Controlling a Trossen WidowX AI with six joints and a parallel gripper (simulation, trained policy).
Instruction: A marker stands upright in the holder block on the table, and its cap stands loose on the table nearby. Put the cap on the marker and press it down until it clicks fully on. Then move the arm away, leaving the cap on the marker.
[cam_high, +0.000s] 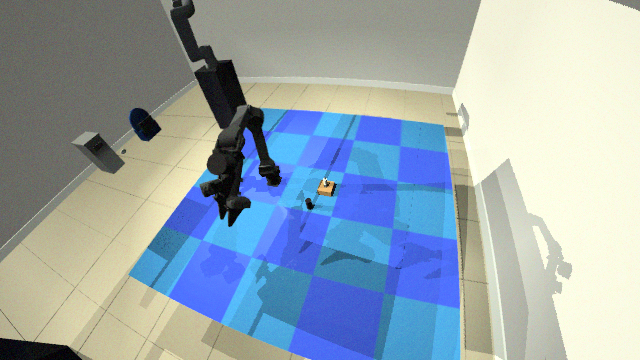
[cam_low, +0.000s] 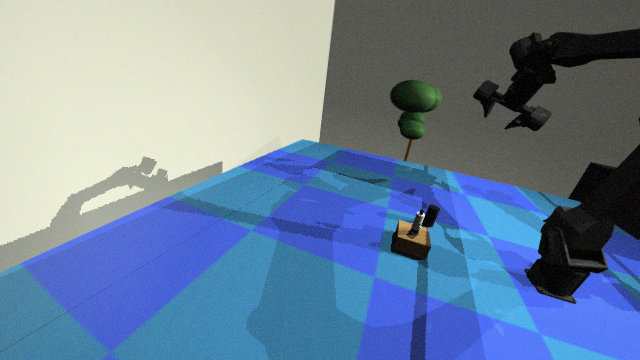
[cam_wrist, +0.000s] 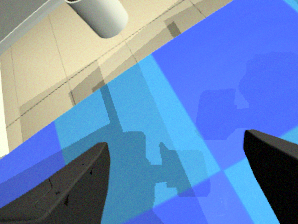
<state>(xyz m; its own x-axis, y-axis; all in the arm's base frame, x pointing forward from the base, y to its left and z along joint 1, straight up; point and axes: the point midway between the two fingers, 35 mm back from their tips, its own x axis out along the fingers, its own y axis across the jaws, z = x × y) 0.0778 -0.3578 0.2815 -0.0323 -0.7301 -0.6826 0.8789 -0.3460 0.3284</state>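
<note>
Right now my gripper tip is 150 mm short of the black cap, 280 mm to the right of it and 230 mm above it. Round my gripper tip: holder block 200 mm ahead, 390 mm to the left, 240 mm below.
</note>
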